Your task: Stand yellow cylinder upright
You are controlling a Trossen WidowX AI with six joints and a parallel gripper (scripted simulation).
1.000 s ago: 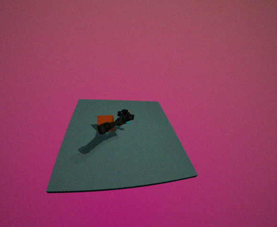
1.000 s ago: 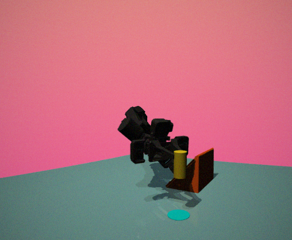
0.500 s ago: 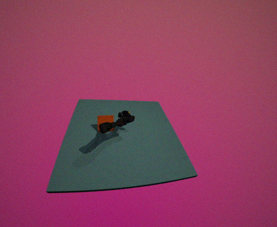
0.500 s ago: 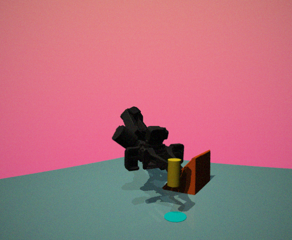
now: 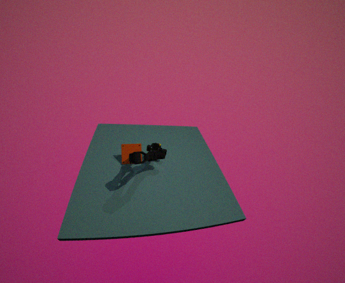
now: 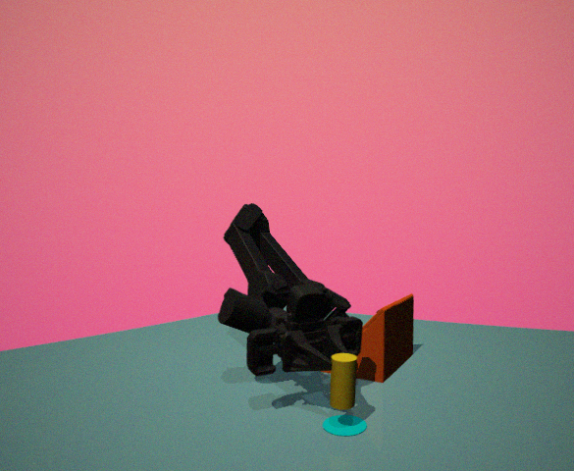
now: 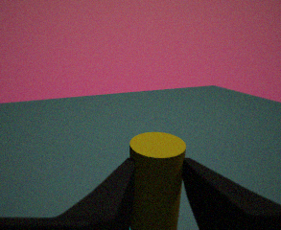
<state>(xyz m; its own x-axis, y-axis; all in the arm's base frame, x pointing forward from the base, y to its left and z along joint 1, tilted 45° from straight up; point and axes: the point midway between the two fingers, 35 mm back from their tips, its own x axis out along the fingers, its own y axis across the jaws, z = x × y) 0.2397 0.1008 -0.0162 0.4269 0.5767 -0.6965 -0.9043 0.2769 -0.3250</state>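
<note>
Right now the cyan circle is 1 cm behind my gripper tip and 9 cm below it. The rest, counted from my gripper tip: yellow cylinder (2 cm below).
</note>
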